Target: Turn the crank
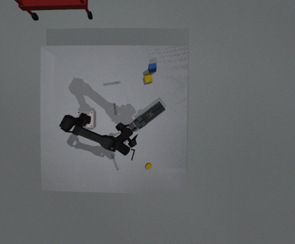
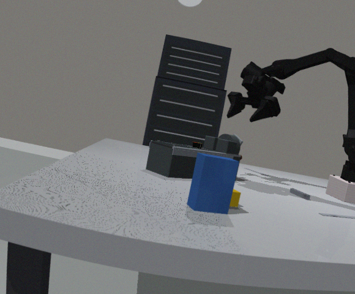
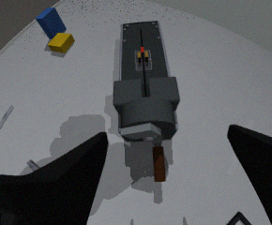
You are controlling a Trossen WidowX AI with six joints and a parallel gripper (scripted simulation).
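Now: gripper tip 12 cm above the brown crank handle, 1 cm to the left of it and 1 cm past it. From my gripper tip the other things lie so: red pointer 14 cm to the left, 11 cm ahead, 10 cm below; then black hex key 22 cm to the right, 17 cm below; then yellow block 43 cm to the left, 16 cm below, 5 cm ahead.
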